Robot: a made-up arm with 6 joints. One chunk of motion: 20 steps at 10 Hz.
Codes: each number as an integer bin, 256 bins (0 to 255) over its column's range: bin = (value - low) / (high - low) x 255, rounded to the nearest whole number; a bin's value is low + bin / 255 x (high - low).
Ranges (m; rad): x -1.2..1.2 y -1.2..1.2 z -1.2..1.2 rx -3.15..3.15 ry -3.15..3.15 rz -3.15..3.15
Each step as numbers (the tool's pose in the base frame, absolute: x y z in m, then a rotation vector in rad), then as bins.
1 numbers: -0.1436 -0.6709 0.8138 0.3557 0.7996 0.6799
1 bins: 112 56 214 142 160 155
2 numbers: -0.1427 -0.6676 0.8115 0.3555 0.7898 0.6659
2 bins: 112 57 214 142 159 154
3 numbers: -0.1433 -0.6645 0.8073 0.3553 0.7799 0.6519
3 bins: 112 57 213 142 159 154
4 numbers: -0.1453 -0.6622 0.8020 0.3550 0.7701 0.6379
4 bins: 112 57 213 142 159 153
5 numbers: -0.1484 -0.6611 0.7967 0.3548 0.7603 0.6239
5 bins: 112 57 212 142 158 153
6 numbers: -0.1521 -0.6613 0.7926 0.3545 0.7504 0.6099
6 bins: 111 57 212 142 158 152
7 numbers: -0.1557 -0.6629 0.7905 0.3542 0.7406 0.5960
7 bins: 111 57 211 142 157 152
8 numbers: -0.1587 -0.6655 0.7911 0.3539 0.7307 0.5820
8 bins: 111 57 212 142 157 151
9 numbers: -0.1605 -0.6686 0.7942 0.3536 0.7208 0.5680
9 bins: 110 56 212 142 157 150
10 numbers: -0.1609 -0.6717 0.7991 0.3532 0.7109 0.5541
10 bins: 110 56 212 142 156 150
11 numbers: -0.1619 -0.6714 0.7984 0.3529 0.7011 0.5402
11 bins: 110 56 212 142 156 149
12 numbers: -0.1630 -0.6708 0.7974 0.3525 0.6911 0.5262
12 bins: 110 56 212 142 155 149
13 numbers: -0.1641 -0.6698 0.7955 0.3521 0.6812 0.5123
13 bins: 110 56 212 142 155 148
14 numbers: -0.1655 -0.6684 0.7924 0.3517 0.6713 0.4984
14 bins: 110 56 212 142 155 148
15 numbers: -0.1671 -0.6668 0.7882 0.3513 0.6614 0.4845
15 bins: 110 57 211 142 154 147
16 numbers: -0.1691 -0.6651 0.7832 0.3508 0.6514 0.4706
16 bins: 110 57 211 142 154 147
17 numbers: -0.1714 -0.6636 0.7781 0.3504 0.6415 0.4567
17 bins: 109 57 210 142 153 146
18 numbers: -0.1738 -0.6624 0.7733 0.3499 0.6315 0.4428
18 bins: 109 57 210 142 153 145
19 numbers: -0.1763 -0.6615 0.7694 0.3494 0.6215 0.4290
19 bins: 109 57 209 142 153 145
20 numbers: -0.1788 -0.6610 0.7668 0.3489 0.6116 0.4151
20 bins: 109 57 209 142 152 144
